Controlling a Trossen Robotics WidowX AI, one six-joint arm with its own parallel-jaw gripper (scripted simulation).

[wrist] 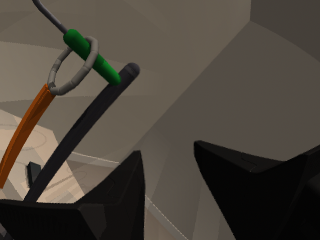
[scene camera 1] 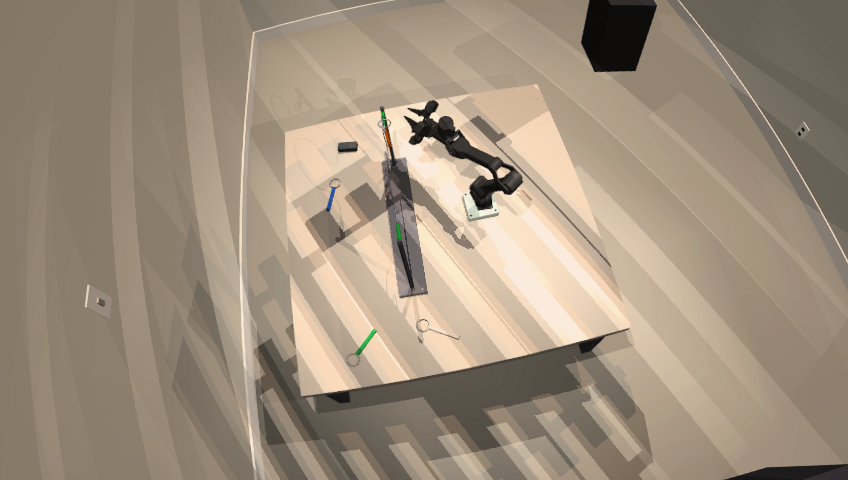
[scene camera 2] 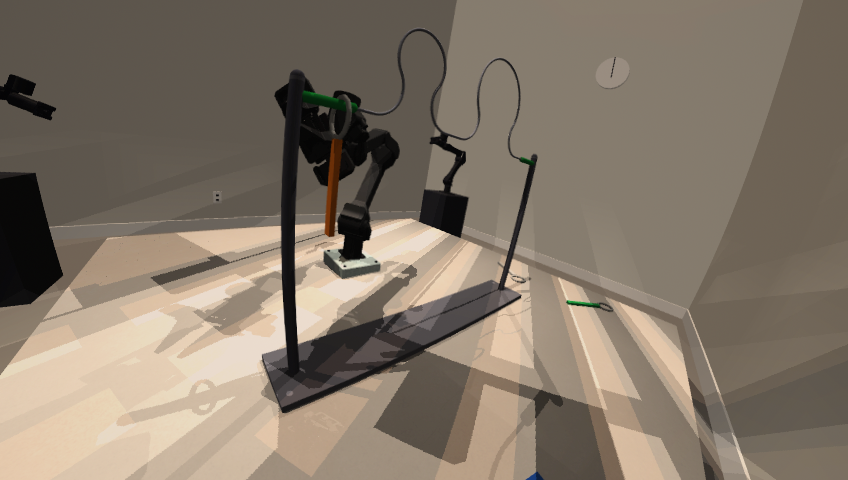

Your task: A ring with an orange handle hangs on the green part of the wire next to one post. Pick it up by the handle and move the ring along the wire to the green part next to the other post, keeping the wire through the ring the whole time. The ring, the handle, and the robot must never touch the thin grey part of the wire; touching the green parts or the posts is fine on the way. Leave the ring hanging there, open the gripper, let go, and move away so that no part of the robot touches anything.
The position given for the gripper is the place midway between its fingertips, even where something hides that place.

In view: the gripper [scene camera 2: 288, 114].
The gripper is seen too in the wrist view [wrist: 168, 152] and in scene camera 1 [scene camera 1: 405, 112].
